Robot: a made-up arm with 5 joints.
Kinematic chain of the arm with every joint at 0, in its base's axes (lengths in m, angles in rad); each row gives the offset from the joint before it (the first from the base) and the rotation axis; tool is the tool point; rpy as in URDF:
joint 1: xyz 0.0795 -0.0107 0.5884 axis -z
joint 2: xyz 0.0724 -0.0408 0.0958 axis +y
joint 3: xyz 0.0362 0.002 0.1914 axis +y
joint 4: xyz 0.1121 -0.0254 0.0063 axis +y
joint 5: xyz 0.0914 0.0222 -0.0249 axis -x
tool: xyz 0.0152 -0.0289 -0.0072 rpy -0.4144 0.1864 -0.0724
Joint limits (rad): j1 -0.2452..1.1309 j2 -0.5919..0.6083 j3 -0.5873..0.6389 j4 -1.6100..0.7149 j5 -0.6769..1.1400
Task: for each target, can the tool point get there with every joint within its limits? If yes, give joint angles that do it. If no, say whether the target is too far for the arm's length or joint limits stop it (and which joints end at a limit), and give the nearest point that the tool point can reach.
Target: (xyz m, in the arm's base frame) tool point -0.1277 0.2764 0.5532
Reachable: no: joint limits stop it (at a limit: joint 1, joint 2, joint 3, joint 4, joint 5) | nearest point 0.2566 -0.0283 0.6363 | short by 0.497 m
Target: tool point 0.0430 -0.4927 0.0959
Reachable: no: too far | nearest point 0.1451 -0.2932 0.6035 | short by 0.555 m
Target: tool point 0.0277 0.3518 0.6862
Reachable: no: joint limits stop it (at a limit: joint 1, joint 2, joint 3, joint 4, joint 5) | nearest point 0.2410 -0.0321 0.7555 | short by 0.445 m
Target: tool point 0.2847 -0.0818 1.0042
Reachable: yes | joints -0.0030 -0.4309 -0.1660 -0.2625 0.1567
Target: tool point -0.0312 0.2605 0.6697
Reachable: no: joint limits stop it (at a limit: joint 1, joint 2, joint 3, joint 4, joint 5) | nearest point 0.2410 -0.0321 0.7555 | short by 0.409 m
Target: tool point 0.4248 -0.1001 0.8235
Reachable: yes | joints 0.0741 0.1384 -0.1313 0.0439 -0.5174
